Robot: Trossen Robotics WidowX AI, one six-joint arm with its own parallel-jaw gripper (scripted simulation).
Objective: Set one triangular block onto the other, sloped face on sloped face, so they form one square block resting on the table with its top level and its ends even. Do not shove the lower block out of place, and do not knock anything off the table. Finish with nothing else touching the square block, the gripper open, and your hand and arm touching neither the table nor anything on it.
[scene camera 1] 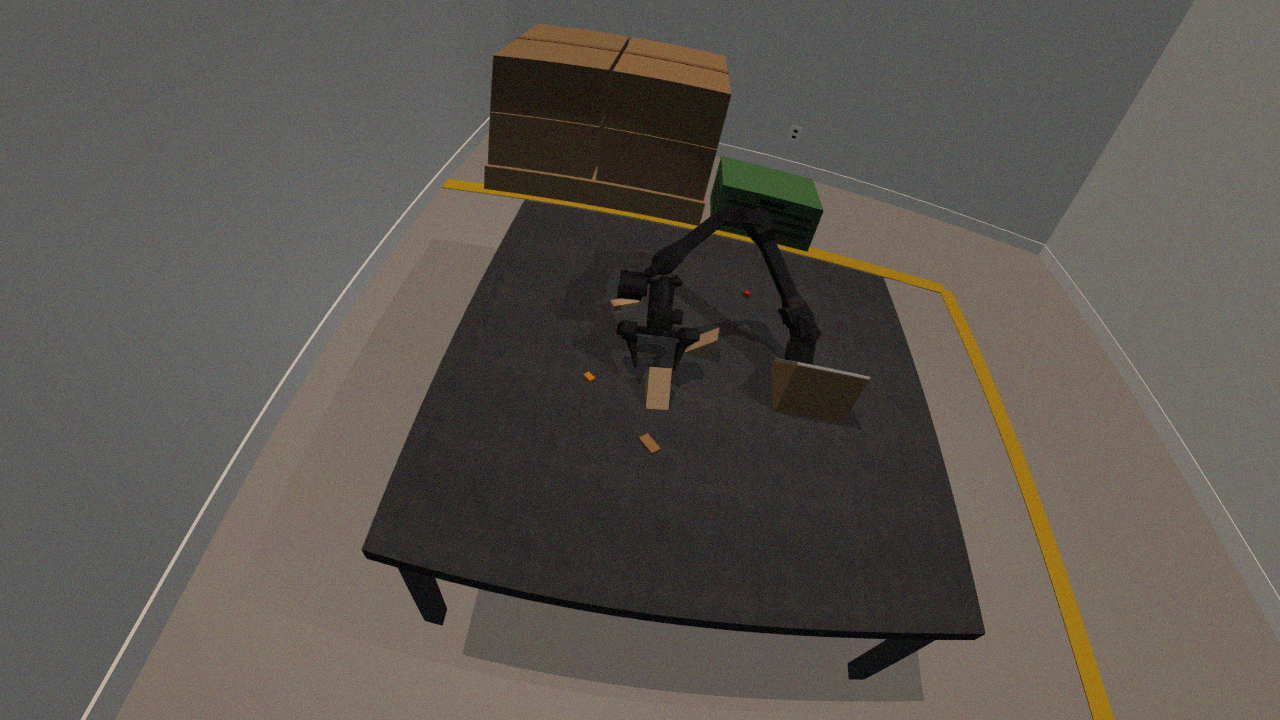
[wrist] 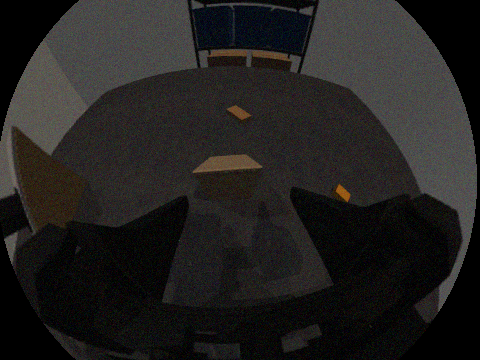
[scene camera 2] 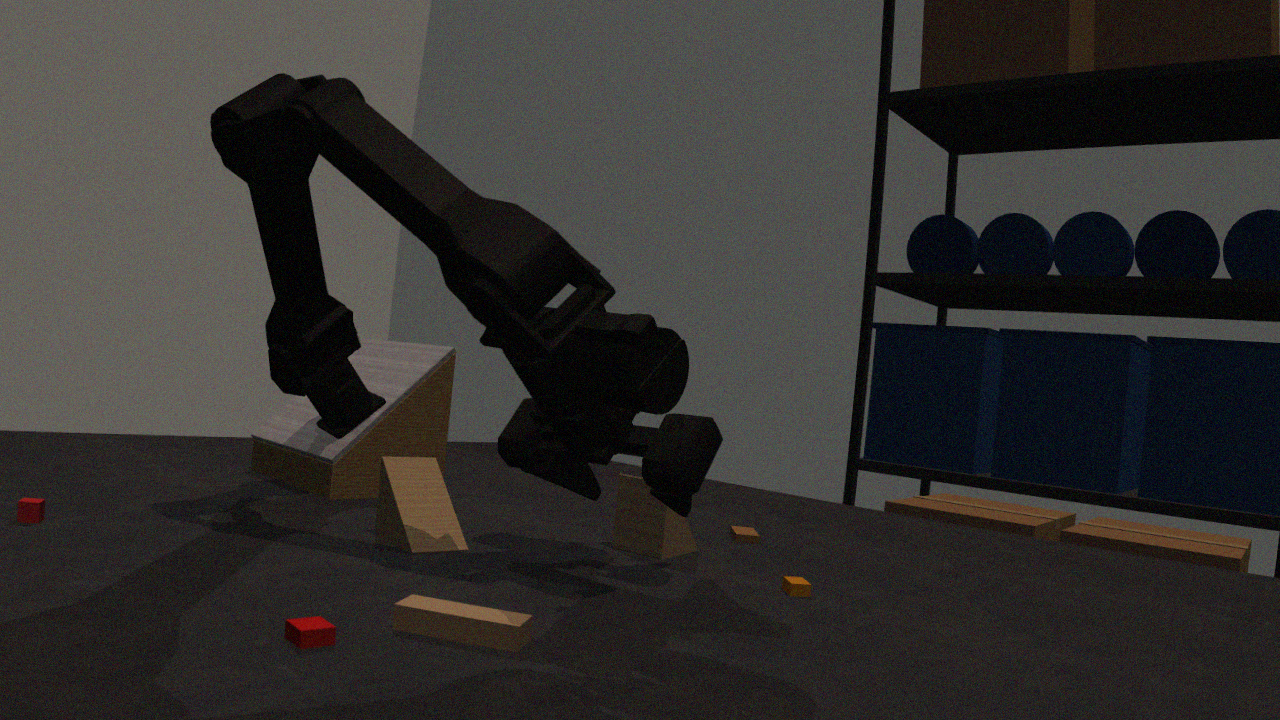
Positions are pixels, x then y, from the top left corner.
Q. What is my gripper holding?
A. Nothing.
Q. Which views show my gripper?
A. Scene camera 1, the wrist view and scene camera 2: all of them.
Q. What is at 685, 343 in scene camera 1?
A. My gripper.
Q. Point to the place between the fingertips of my gripper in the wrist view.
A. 239, 196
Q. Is my gripper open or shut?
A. Open.
